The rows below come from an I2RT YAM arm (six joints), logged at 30 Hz.
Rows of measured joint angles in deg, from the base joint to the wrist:
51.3 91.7 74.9 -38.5 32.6 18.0
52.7 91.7 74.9 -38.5 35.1 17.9
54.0 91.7 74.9 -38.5 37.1 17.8
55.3 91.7 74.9 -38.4 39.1 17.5
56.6 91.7 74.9 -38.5 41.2 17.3
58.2 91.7 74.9 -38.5 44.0 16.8
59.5 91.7 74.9 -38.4 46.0 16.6
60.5 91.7 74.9 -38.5 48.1 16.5
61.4 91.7 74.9 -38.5 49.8 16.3
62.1 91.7 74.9 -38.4 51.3 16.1
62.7 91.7 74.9 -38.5 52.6 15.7
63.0 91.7 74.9 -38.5 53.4 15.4
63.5 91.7 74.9 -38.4 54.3 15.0
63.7 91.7 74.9 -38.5 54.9 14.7
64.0 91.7 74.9 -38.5 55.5 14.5
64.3 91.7 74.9 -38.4 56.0 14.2
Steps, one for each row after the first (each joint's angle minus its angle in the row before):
1.4 0.0 0.0 0.0 2.5 -0.1
1.3 0.0 0.0 0.0 2.0 -0.1
1.3 0.0 0.0 0.1 2.0 -0.3
1.3 0.0 0.0 -0.1 2.1 -0.2
1.6 0.0 0.0 0.0 2.8 -0.5
1.3 0.0 0.0 0.1 2.0 -0.2
1.0 0.0 0.0 -0.1 2.1 -0.1
0.9 0.0 0.0 0.0 1.7 -0.2
0.7 0.0 0.0 0.1 1.5 -0.2
0.6 0.0 0.0 -0.1 1.3 -0.4
0.3 0.0 0.0 0.0 0.8 -0.3
0.5 0.0 0.0 0.1 0.9 -0.4
0.2 0.0 0.0 -0.1 0.6 -0.3
0.3 0.0 0.0 0.0 0.6 -0.2
0.3 0.0 0.0 0.1 0.5 -0.3

